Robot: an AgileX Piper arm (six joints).
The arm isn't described. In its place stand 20 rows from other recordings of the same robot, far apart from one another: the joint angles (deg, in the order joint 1, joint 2, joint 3, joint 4, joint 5, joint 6), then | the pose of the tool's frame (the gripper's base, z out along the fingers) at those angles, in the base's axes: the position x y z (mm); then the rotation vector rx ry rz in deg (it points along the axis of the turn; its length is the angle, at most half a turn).
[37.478 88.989 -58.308 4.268 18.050 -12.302] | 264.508, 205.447, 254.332, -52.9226, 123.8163, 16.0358
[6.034 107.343 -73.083 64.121 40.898 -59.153] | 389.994, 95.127, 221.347, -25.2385, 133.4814, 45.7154
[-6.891 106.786 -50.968 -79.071 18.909 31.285] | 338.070, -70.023, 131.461, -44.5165, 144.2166, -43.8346
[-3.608 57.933 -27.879 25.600 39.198 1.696] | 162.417, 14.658, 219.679, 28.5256, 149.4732, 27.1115
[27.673 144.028 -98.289 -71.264 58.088 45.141] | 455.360, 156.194, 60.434, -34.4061, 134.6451, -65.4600
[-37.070 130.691 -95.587 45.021 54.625 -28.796] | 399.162, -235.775, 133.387, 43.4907, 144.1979, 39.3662
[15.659 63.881 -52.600 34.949 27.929 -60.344] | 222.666, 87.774, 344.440, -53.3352, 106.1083, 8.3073
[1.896 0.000 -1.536 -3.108 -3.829 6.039] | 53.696, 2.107, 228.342, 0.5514, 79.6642, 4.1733
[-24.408 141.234 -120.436 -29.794 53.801 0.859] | 463.903, -250.583, 146.632, 16.4132, 159.4805, -43.7089
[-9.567 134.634 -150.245 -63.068 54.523 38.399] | 495.974, -150.594, 392.832, 33.5499, 98.3138, -55.3605
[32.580 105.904 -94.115 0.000 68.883 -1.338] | 327.474, 209.267, 288.012, -48.4528, 158.8886, 5.6207
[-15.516 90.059 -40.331 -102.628 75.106 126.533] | 230.134, -152.952, 241.702, 62.5573, 79.2048, -72.5659
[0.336 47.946 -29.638 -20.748 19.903 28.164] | 165.243, -10.006, 274.320, 12.7955, 121.0938, -2.1143
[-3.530 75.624 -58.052 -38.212 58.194 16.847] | 246.972, -63.164, 303.259, 6.9363, 151.0198, -45.4801
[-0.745 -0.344 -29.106 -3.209 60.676 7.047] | -6.779, -4.354, 279.766, 8.0632, 115.8775, 0.1497
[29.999 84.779 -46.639 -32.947 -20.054 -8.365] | 269.186, 175.004, 264.246, -66.4583, 82.3771, 3.1843
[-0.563 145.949 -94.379 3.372 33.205 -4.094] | 460.158, -1.590, -7.363, -1.2949, 169.6830, 2.4892
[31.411 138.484 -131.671 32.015 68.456 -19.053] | 419.978, 309.044, 222.501, -58.6435, 146.1883, 47.5208
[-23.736 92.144 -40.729 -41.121 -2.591 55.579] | 278.328, -119.431, 173.557, 43.2317, 127.3272, -2.5571
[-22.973 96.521 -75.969 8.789 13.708 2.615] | 367.125, -152.052, 308.884, 33.7531, 114.2757, -5.0619
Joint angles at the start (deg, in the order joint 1, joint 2, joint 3, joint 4, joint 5, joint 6):
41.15 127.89 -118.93 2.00 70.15 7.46
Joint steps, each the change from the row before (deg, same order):
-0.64 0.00 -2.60 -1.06 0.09 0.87
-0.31 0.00 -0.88 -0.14 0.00 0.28
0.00 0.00 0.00 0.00 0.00 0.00
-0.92 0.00 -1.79 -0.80 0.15 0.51
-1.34 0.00 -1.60 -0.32 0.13 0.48
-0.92 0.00 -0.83 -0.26 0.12 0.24
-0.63 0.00 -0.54 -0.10 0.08 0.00
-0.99 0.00 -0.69 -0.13 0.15 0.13
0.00 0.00 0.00 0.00 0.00 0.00
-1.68 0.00 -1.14 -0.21 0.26 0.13
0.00 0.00 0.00 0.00 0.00 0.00
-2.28 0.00 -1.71 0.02 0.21 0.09
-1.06 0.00 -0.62 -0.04 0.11 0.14
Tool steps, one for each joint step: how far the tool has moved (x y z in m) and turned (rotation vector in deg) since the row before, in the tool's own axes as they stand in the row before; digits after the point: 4 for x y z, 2 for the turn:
-0.0075 -0.0056 -0.0114 0.81 -2.66 1.06
-0.0027 -0.0024 -0.0038 0.09 -0.91 0.51
0.0000 0.0000 0.0000 0.00 0.00 0.00
-0.0057 -0.0081 -0.0078 0.80 -1.79 1.09
-0.0057 -0.0111 -0.0069 0.55 -1.58 1.62
-0.0033 -0.0078 -0.0035 0.48 -0.79 1.01
-0.0022 -0.0053 -0.0023 0.26 -0.51 0.55
-0.0029 -0.0083 -0.0029 0.43 -0.61 1.00
0.0000 0.0000 0.0000 0.00 0.00 0.00
-0.0048 -0.0141 -0.0048 0.74 -1.00 1.61
0.0000 0.0000 0.0000 0.00 0.00 0.00
-0.0069 -0.0187 -0.0072 0.71 -1.61 2.18
-0.0029 -0.0088 -0.0026 0.42 -0.58 1.08

